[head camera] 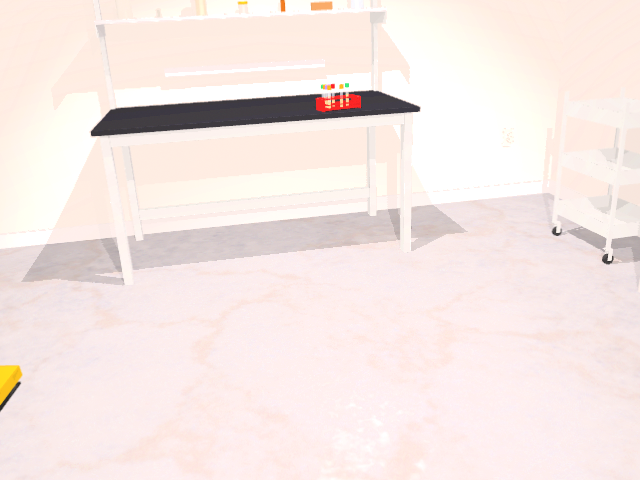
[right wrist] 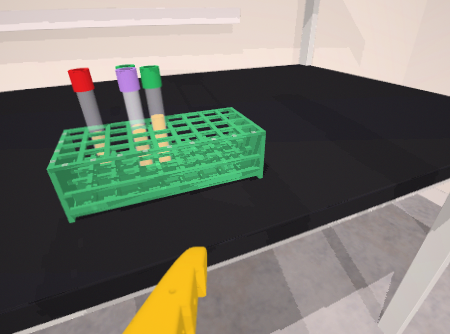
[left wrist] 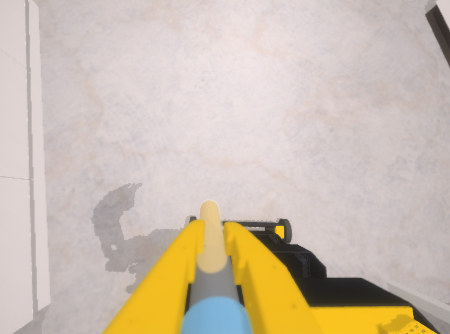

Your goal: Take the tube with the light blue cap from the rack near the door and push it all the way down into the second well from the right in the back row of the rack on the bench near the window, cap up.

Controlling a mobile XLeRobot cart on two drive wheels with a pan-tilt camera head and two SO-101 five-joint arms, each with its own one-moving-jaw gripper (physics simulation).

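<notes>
My left gripper is shut on the tube with the light blue cap. The jaws press on its two sides; the cap is nearest the camera and the yellowish lower end points away, over the floor. A red rack with several capped tubes stands on the right part of a black-topped bench, far off in the head camera; its wells are too small to tell apart. My right gripper shows one jaw, so it is fully open, in front of a second bench's edge, below the green rack.
The green rack holds tubes with red, purple and green caps on a black bench top. A white cart stands at the right in the head camera. A shelf is above the far bench. A yellow part of my left arm shows lower left.
</notes>
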